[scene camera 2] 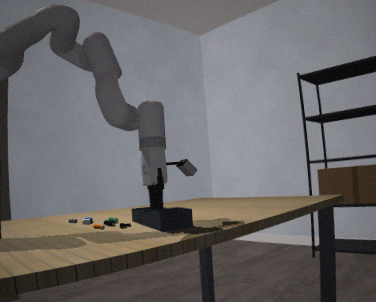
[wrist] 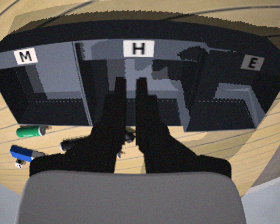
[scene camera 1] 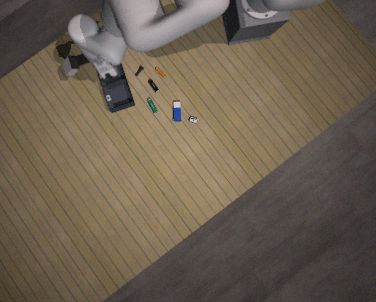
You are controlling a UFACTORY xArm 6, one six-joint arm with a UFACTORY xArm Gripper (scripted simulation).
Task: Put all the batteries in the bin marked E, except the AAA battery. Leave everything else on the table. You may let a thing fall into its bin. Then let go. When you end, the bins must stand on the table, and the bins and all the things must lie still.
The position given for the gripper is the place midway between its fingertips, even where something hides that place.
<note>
In view: the gripper (scene camera 2: 157, 210) and a dark bin (scene camera 1: 117, 93).
The dark bin shows as well in the wrist view (wrist: 47, 93). The gripper also shows in the wrist view (wrist: 131, 92).
</note>
